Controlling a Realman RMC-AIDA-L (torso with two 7-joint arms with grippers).
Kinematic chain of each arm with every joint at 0, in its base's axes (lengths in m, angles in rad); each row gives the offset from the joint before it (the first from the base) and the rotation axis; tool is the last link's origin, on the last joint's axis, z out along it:
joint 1: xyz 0 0 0.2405 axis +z
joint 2: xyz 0 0 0 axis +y
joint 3: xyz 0 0 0.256 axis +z
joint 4: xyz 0 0 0 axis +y
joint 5: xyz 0 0 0.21 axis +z
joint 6: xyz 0 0 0 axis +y
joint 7: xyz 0 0 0.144 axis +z
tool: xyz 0 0 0
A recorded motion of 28 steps. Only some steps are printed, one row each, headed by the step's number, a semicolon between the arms.
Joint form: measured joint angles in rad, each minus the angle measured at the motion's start. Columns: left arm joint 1, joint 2, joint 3, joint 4, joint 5, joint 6, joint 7; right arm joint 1, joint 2, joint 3, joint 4, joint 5, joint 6, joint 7.
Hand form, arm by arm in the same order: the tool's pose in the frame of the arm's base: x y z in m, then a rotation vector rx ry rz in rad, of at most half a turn. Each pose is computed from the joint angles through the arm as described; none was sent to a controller.
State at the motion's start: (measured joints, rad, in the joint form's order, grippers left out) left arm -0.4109 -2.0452 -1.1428 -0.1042 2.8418 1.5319 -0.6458; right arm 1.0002 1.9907 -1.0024 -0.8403 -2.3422 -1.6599 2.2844
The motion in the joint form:
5: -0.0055 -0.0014 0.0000 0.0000 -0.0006 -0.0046 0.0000; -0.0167 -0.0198 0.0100 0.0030 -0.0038 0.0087 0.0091
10: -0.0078 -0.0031 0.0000 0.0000 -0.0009 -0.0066 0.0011; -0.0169 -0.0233 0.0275 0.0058 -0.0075 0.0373 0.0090
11: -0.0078 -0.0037 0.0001 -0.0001 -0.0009 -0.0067 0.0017; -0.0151 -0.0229 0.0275 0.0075 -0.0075 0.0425 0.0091
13: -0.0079 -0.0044 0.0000 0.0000 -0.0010 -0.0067 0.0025; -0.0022 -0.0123 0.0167 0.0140 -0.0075 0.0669 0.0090
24: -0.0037 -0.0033 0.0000 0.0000 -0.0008 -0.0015 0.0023; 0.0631 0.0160 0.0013 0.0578 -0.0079 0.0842 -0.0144
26: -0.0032 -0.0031 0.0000 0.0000 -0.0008 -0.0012 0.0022; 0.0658 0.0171 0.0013 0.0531 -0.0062 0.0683 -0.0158
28: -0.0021 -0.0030 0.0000 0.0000 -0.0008 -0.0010 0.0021; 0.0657 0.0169 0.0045 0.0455 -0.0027 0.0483 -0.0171
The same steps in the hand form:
5: -0.2942 0.3078 0.0070 -1.7320 -0.5699 -1.2473; 0.1249 0.4100 0.0213 -2.9154 0.9703 -0.1107
10: -0.2934 0.3084 0.0062 -1.7327 -0.5701 -1.2477; 0.1260 0.4156 0.0246 -2.8805 0.9729 -0.0769
11: -0.2932 0.3084 0.0059 -1.7328 -0.5701 -1.2478; 0.1254 0.4164 0.0242 -2.8777 0.9709 -0.0740
13: -0.2931 0.3083 0.0057 -1.7326 -0.5699 -1.2478; 0.1196 0.4184 0.0179 -2.8789 0.9487 -0.0706
24: -0.2940 0.3069 0.0065 -1.7306 -0.5684 -1.2489; 0.0962 0.4181 -0.0015 -2.9471 0.8670 -0.0850
26: -0.2942 0.3067 0.0066 -1.7303 -0.5685 -1.2488; 0.0942 0.4161 -0.0014 -2.9628 0.8603 -0.0905
28: -0.2945 0.3064 0.0066 -1.7298 -0.5692 -1.2482; 0.0928 0.4140 0.0000 -2.9784 0.8572 -0.0914

